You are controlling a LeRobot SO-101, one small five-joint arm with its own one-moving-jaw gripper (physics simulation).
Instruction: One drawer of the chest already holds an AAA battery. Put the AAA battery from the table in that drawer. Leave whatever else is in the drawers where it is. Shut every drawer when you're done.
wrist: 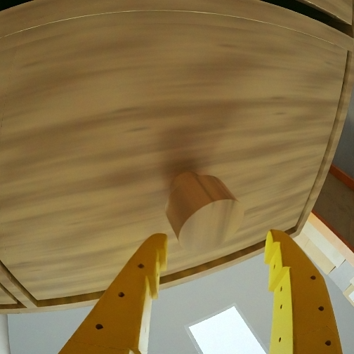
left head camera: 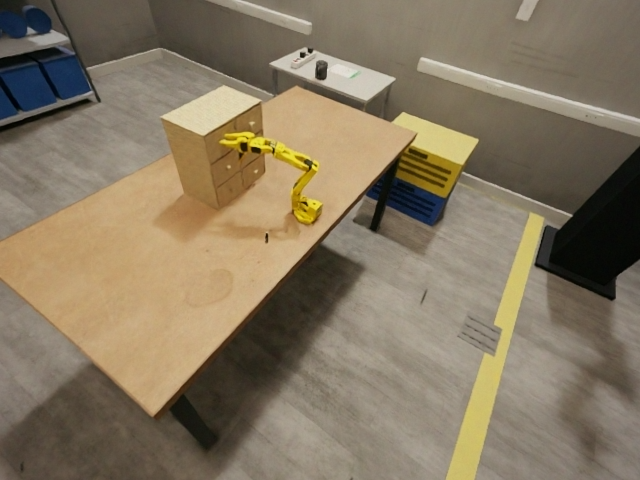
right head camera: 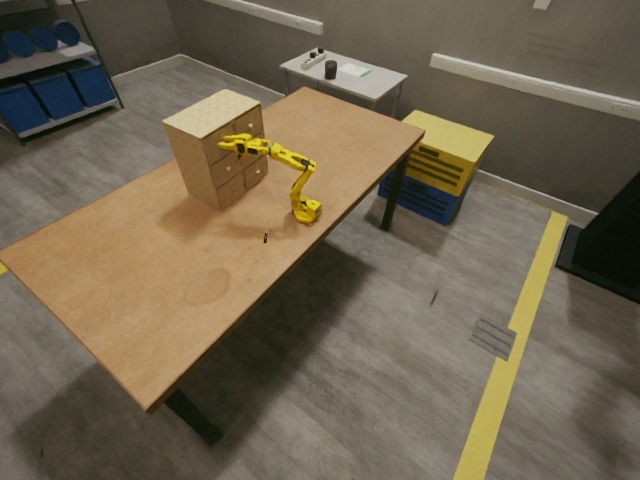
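Note:
The AAA battery (left head camera: 266, 237) (right head camera: 265, 237) is a small dark piece on the table, left of the arm's base. The wooden chest (left head camera: 188, 160) (right head camera: 191, 162) stands behind the arm; its visible drawers look shut, and their insides are hidden. My gripper (left head camera: 222, 139) (right head camera: 219, 141) (wrist: 216, 235) is at the upper left drawer, partly open and empty. In the wrist view that drawer's front (wrist: 125, 100) fills much of the picture. Its round knob (wrist: 202, 215) shows just past the gap between the jaw tips, nearer the left jaw; neither jaw plainly presses on it.
The table (left head camera: 118, 248) (right head camera: 124, 248) carries the chest and the arm's base. A dark gap shows along the top edge in the wrist view. A small white side table (left head camera: 372, 87) (right head camera: 382, 87) stands behind, with yellow and blue boxes (left head camera: 444, 144) (right head camera: 454, 142) beyond the table's right end.

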